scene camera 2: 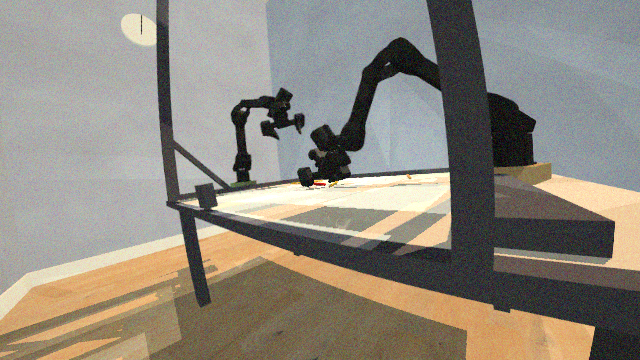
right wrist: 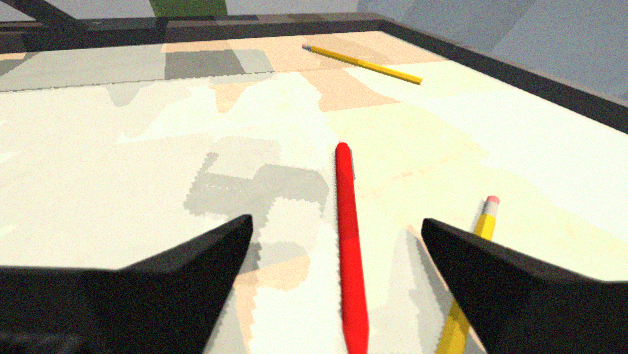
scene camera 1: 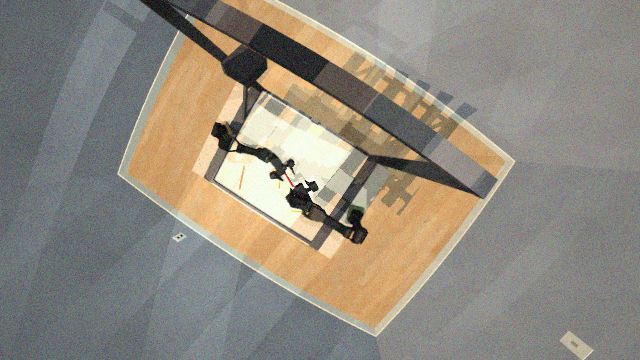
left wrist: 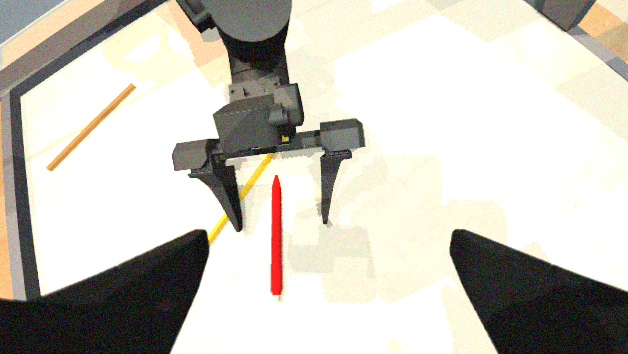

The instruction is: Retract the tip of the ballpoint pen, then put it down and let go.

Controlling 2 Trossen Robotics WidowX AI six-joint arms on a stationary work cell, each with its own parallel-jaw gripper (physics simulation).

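Frame: origin at the left arm's base, x ahead, y left, z up, level; millimetres.
Seen in the pictures: left gripper, between the fingertips: (scene camera 2: 290,136) (scene camera 1: 297,183) (left wrist: 330,241); right gripper, between the fingertips: (scene camera 2: 318,184) (right wrist: 336,224) (scene camera 1: 288,178) (left wrist: 281,227); left arm's base, origin of its link: (scene camera 2: 243,181) (scene camera 1: 355,214); right arm's base, origin of its link: (scene camera 2: 512,165) (scene camera 1: 222,130).
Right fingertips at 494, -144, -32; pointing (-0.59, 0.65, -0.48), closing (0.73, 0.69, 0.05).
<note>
Pixels of each thing's top centre, then the offset from my right fingertips to it, as dx, dy, dz.
- red ballpoint pen, centre of its top: (right wrist: 351,210) (left wrist: 273,231) (scene camera 2: 319,182) (scene camera 1: 288,179) +2, +9, +6
- orange stick, centre of its top: (left wrist: 89,125) (scene camera 1: 241,177) +335, +69, +1
The red ballpoint pen (scene camera 1: 289,180) (scene camera 2: 319,184) (left wrist: 276,240) (right wrist: 348,225) lies on the table. In the left wrist view its tapered end points up the picture; whether a metal tip sticks out is too small to tell. In the right wrist view its near end is cut off and a thin clip shows near the rounded far end. My right gripper (scene camera 1: 284,170) (scene camera 2: 322,179) (left wrist: 281,227) (right wrist: 336,224) is open and empty, low above the pen, with a finger to each side of it. My left gripper (scene camera 1: 301,189) (scene camera 2: 289,135) (left wrist: 330,241) is open and empty, higher above the table.
A yellow pencil (left wrist: 257,175) (right wrist: 486,225) lies beside the pen, partly behind a right finger. Another yellow pencil (scene camera 1: 296,211) (right wrist: 362,63) lies farther off. An orange stick (scene camera 1: 242,177) (left wrist: 92,126) lies near a table edge. Dark frame posts stand around the table.
</note>
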